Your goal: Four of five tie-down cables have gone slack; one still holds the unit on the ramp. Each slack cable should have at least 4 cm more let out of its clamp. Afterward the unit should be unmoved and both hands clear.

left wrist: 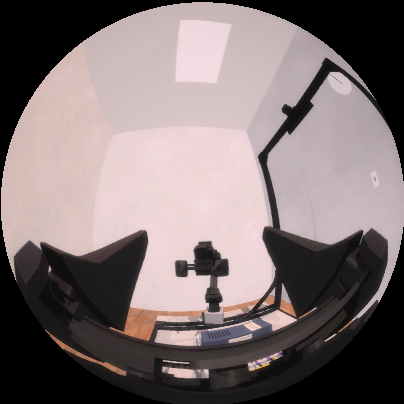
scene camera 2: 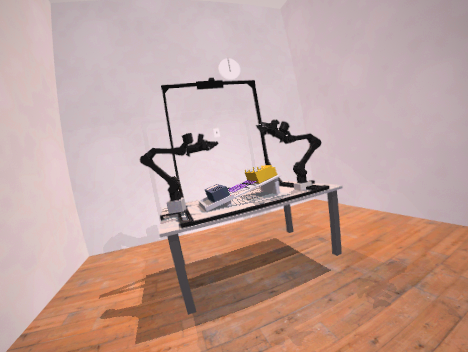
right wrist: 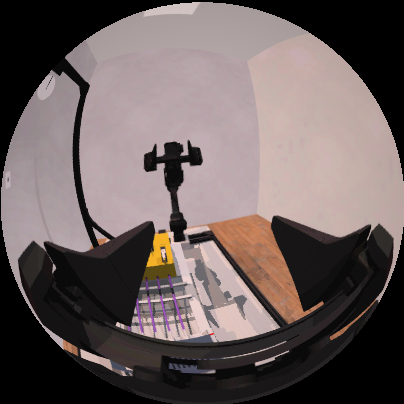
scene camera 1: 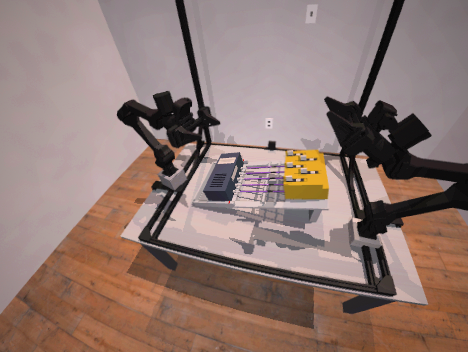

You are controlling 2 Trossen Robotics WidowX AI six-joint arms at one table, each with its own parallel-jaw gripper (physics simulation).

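Note:
The dark blue unit sits at the low end of the white ramp. Several purple cables run from it to the yellow clamp block at the high end, with small white-and-black clamps on top. Which cables are slack is too small to tell. My left gripper is open and empty, high above the right side. My right gripper is open and empty, above and behind the unit in scene camera 1. Neither touches the unit, cables or block.
A black frame lines the white table's edges, with tall posts at the back. An overhead bar spans them. A small black box stands at the back edge, and a grey support stands under the ramp's high end.

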